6 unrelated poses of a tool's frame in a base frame.
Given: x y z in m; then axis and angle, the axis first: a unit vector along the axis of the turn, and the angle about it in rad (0 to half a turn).
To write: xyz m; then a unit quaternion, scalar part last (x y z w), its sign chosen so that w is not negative. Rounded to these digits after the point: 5 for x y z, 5 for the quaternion.
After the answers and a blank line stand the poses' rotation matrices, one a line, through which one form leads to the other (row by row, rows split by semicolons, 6 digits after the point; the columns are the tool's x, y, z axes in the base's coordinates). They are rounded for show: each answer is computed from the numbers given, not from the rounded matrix.
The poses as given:
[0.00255 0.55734 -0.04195 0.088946 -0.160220 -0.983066 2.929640]
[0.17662 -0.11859 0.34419 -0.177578 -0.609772 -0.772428 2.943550]
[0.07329 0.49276 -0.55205 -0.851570 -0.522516 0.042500 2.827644]
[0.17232 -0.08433 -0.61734 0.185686 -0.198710 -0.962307 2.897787]
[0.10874 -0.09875 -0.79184 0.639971 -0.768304 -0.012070 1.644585]
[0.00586 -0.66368 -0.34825 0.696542 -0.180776 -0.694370 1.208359]
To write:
[0.00255 0.55734 -0.04195 0.08845 -0.15932 -0.97755 0.10578]
[0.17662 -0.11859 0.34419 -0.17671 -0.60678 -0.76864 0.09886]
[0.07329 0.49276 -0.55205 -0.84110 -0.51609 0.04198 0.15633]
[0.17232 -0.08433 -0.61734 0.18431 -0.19724 -0.95517 0.12160]
[0.10874 -0.09875 -0.79184 0.46891 -0.56294 -0.00884 0.68054]
[0.00586 -0.66368 -0.34825 0.39570 -0.10270 -0.39446 0.82297]

-0.961976 0.178624 -0.206628; -0.234990 -0.926856 0.292777; -0.139217 0.330200 0.933588
-0.918002 0.366423 0.151678; 0.062472 -0.244078 0.967741; 0.391624 0.897864 0.201173
0.463775 0.855044 -0.231976; 0.881293 -0.418421 0.219651; 0.090747 -0.306307 -0.947597
-0.902487 0.159594 -0.400058; -0.305003 -0.892623 0.331961; -0.304121 0.421609 0.854257
0.366035 -0.515904 -0.774507; -0.539978 0.560087 -0.628273; 0.757920 0.648187 -0.073565
0.667706 0.567987 -0.481207; -0.730534 0.375647 -0.570271; -0.143143 0.732311 0.665756

